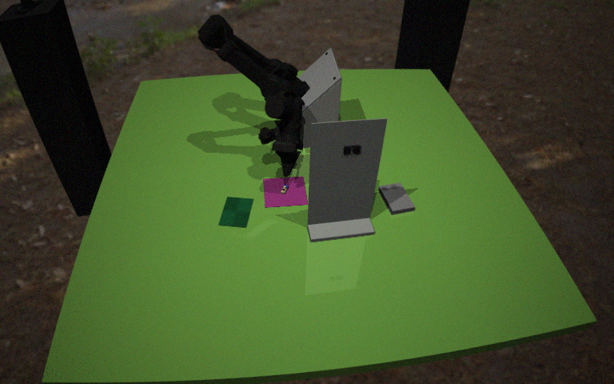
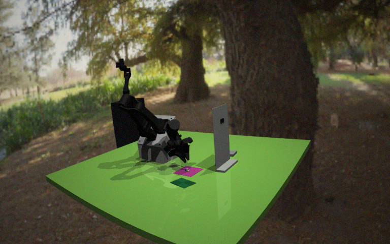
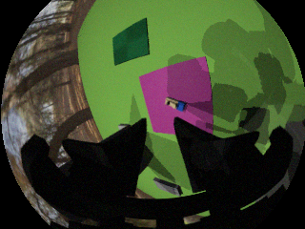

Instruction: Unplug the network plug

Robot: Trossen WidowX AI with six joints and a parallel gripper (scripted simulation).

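The magenta square is 1 cm to the right of my gripper tip and 5 cm below it. Also, from my gripper tip: grey upright panel (17 cm ahead, 11 cm to the left, 10 cm above); then dark green square (5 cm ahead, 15 cm to the right, 5 cm below); then small grey block (11 cm ahead, 30 cm to the left, 5 cm below).
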